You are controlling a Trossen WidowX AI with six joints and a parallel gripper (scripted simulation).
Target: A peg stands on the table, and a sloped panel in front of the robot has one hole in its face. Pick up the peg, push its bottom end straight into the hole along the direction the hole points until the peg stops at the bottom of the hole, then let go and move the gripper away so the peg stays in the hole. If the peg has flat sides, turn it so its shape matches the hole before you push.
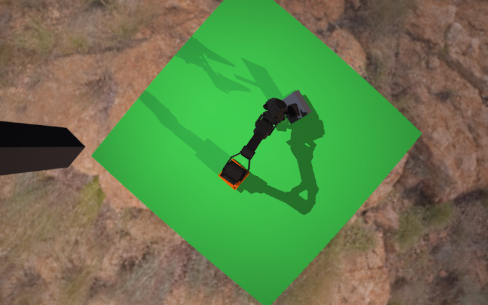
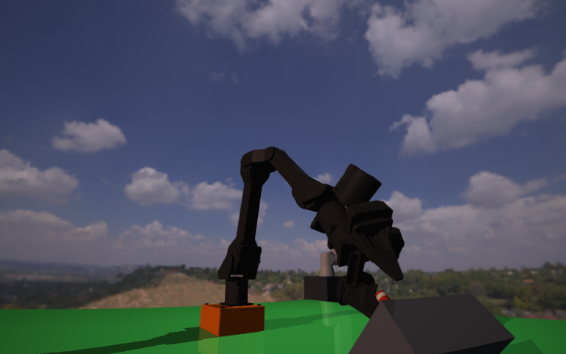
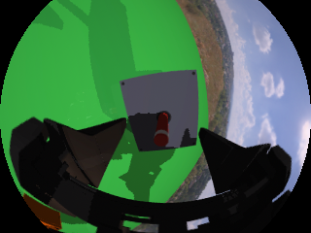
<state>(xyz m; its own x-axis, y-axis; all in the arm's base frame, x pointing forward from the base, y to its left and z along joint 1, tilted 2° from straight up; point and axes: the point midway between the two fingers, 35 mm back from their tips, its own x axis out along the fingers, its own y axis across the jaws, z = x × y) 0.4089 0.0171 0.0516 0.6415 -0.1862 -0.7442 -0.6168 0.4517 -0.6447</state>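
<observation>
Now: gripper tip right at the round red peg. Round my gripper tip: sloped dark grey panel (40 mm below, 40 mm ahead, 10 mm to the right).
</observation>
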